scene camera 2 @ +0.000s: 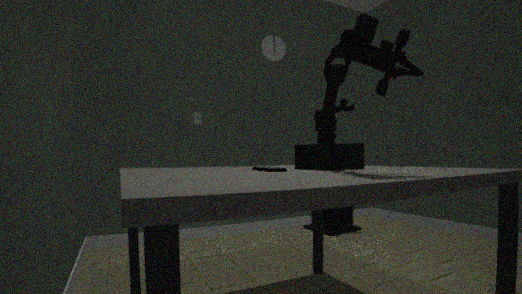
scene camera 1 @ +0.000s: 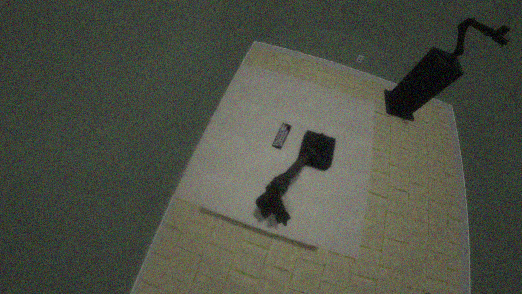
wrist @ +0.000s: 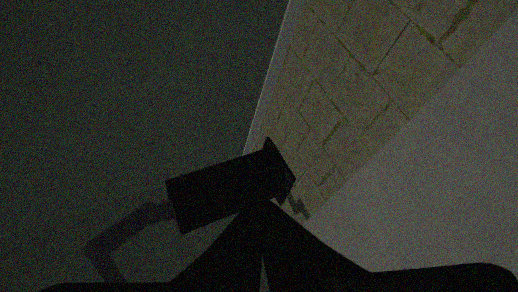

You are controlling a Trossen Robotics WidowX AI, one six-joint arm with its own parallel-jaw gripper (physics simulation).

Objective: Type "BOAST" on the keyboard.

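Seen in the pictures: gripper, fingertip midpoint: (scene camera 2: pixel 422 74) (scene camera 1: pixel 285 225) (wrist: pixel 259 211); arm's base, link origin: (scene camera 2: pixel 325 144).
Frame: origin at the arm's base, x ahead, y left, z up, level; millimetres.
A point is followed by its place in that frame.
Note:
A small dark keyboard (scene camera 1: pixel 281 135) {x 278, y -44, z -95 mm} (scene camera 2: pixel 270 169) {x 327, y 51, z -102 mm} with paler key rows lies flat on the light table (scene camera 1: pixel 240 100) {x 673, y -285, z -111 mm} (scene camera 2: pixel 200 185) {x 734, y 438, z -111 mm}, beside the dark base block of my arm. Single keys are too small and dim to read, and the keyboard does not show in the wrist view. My gripper (scene camera 1: pixel 286 220) {x 162, y 577, z 165 mm} (scene camera 2: pixel 421 74) {x 162, y 577, z 165 mm} (wrist: pixel 259 211) {x 162, y 577, z 165 mm} is shut, with its pointed fingertips together and nothing between them. It is high above the table, away from the keyboard, near the long table edge, and tilts slightly downward in the second scene view.
My arm's base block (scene camera 1: pixel 318 150) (scene camera 2: pixel 329 156) {x 101, y 131, z -55 mm} stands on the table close to the keyboard. A dark pedestal (scene camera 1: pixel 425 82) (scene camera 2: pixel 332 220) (wrist: pixel 225 187) stands on the floor beyond the table, with a thin jointed arm on top. A round clock (scene camera 2: pixel 273 48) is on the wall. The scene is dim and grainy.

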